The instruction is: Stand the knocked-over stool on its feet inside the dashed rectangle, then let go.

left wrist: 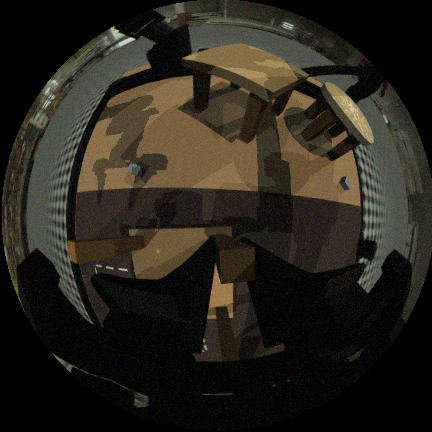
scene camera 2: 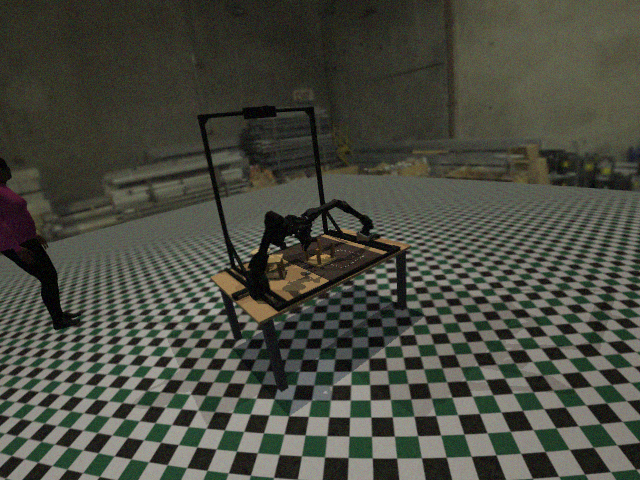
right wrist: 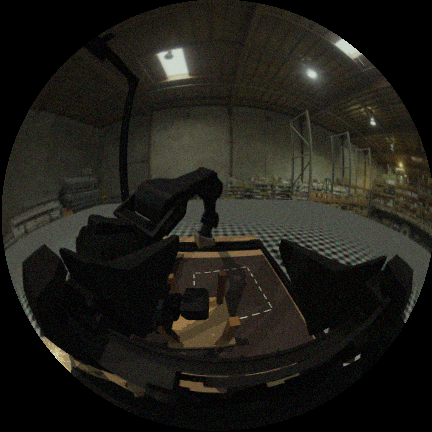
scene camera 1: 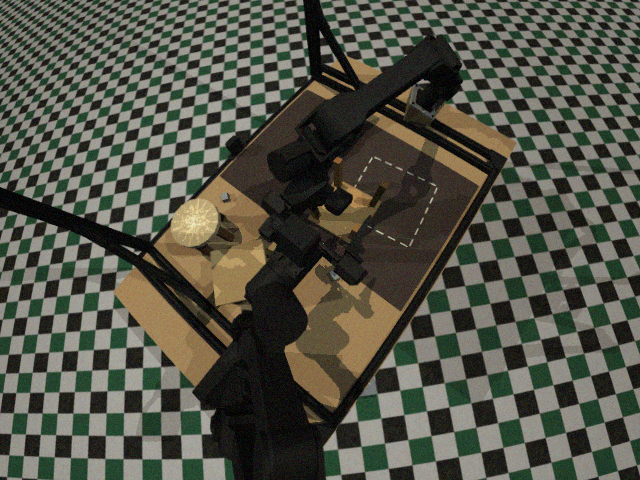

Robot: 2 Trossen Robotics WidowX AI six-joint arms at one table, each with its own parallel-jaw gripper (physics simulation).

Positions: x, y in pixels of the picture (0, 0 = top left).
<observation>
my right gripper: open, holds nothing
a round golden-topped stool (scene camera 1: 196, 222): on the table
</observation>
